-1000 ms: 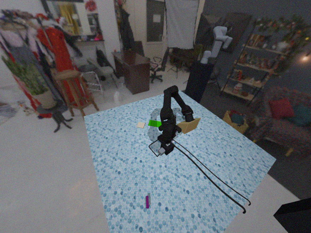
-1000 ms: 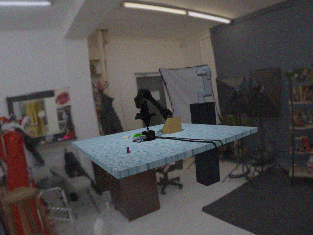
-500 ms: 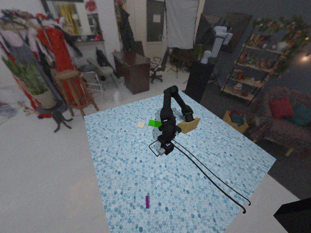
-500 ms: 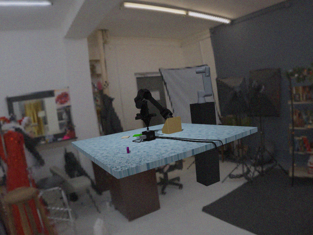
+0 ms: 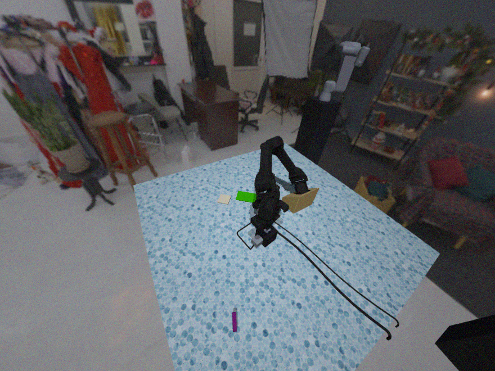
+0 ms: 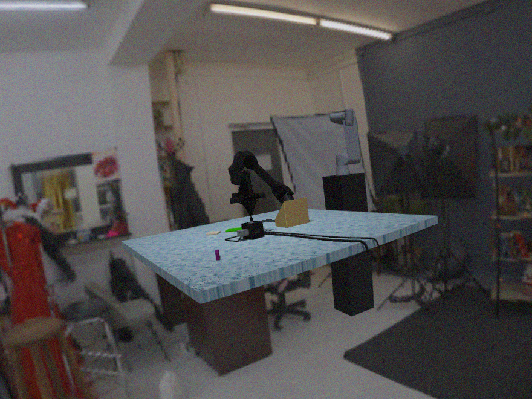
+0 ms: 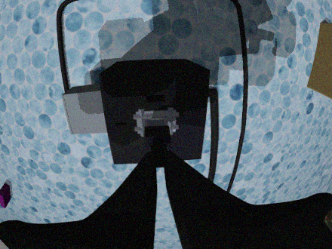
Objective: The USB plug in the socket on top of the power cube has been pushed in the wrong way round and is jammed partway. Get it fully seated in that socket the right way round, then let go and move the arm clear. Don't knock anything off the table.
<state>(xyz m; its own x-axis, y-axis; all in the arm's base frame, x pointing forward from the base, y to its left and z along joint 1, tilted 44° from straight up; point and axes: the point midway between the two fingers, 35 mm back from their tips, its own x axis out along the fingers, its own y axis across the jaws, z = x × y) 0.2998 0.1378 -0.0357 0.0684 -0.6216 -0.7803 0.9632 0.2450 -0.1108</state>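
The USB plug lies 2 cm below my gripper tip. Also, from my gripper tip: green block (29 cm to the right, 11 cm below, 5 cm behind); then tan tile (34 cm to the right, 11 cm below, 11 cm ahead); then USB socket (4 cm below).
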